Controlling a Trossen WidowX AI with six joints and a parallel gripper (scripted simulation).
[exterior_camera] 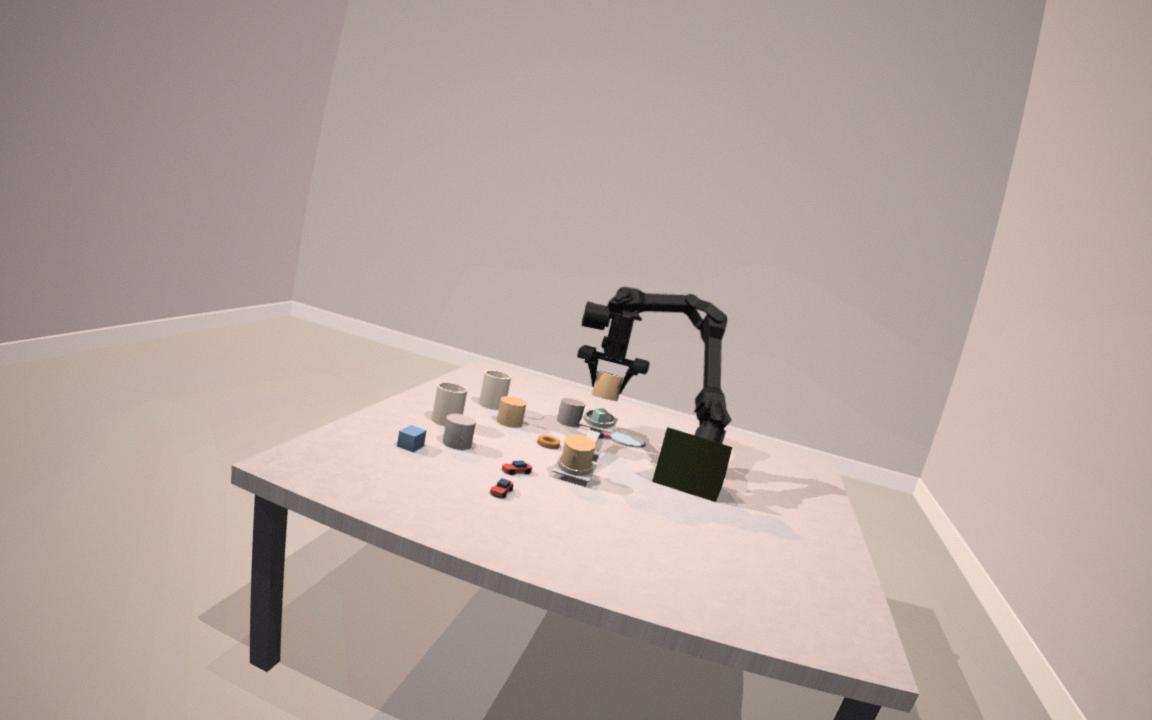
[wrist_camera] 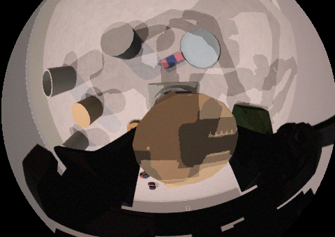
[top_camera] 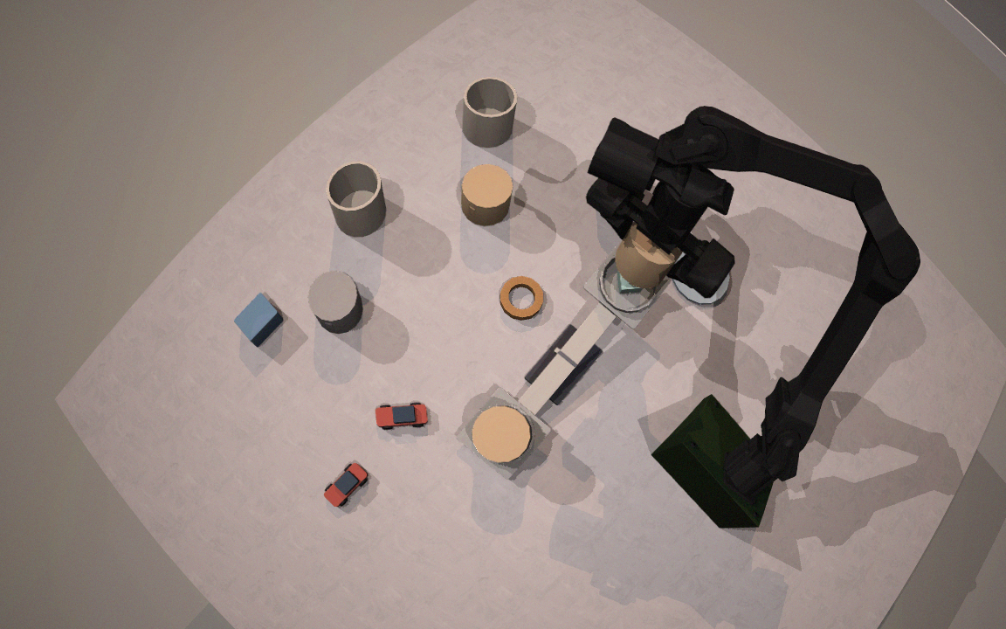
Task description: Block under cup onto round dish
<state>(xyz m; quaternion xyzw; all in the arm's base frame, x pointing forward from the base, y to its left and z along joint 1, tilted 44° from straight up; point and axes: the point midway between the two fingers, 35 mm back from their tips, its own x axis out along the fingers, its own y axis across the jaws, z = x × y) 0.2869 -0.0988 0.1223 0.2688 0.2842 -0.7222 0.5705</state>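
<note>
The pale green block is 1 cm to the left of my gripper tip and 7 cm below it. Also, from my gripper tip: pale blue round dish 9 cm behind, 11 cm to the right, 15 cm below; blue cube 39 cm ahead, 35 cm to the left, 14 cm below; pink-and-blue eraser 1 cm behind, 8 cm to the right, 15 cm below.
</note>
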